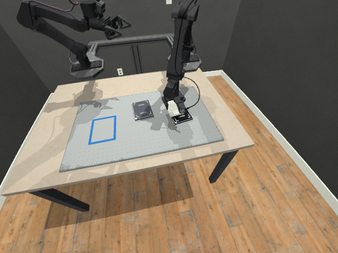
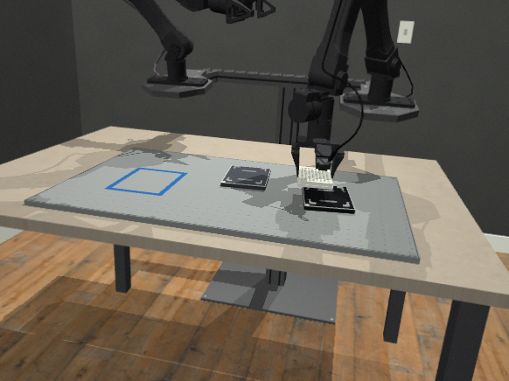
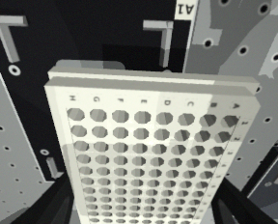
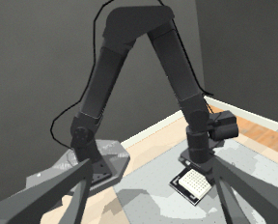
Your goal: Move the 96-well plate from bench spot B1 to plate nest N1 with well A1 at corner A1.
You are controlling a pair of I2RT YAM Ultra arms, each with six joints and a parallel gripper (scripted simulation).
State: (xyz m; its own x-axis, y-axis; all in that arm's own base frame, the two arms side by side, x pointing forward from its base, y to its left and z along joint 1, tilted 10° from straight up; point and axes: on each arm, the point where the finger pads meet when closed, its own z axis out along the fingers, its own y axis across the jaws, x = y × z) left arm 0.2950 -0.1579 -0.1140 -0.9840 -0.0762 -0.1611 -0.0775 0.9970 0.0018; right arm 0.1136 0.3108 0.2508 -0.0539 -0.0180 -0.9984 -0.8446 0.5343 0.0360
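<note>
The black plate nest lies 60 mm below my left hand and 40 mm to the left of it. Round my left hand: white 96-well plate 10 mm below.
</note>
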